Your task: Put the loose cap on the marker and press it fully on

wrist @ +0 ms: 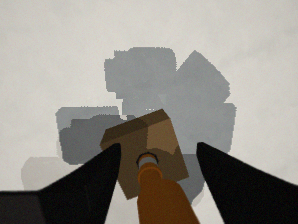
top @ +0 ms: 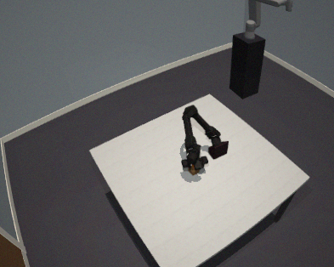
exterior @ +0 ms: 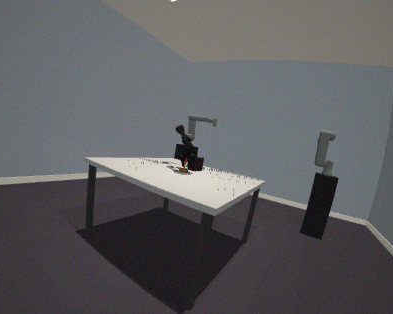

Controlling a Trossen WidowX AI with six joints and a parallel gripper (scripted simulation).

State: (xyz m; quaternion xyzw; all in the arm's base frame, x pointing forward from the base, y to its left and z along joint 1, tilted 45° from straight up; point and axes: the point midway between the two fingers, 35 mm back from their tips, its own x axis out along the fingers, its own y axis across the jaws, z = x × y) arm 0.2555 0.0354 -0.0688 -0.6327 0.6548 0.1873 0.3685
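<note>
Right now my gripper tip is 1 cm past the orange cap, 2 cm to the left of it and 5 cm below it. Round my gripper tip: holder block: 1 cm behind, 2 cm to the right, 4 cm below.
</note>
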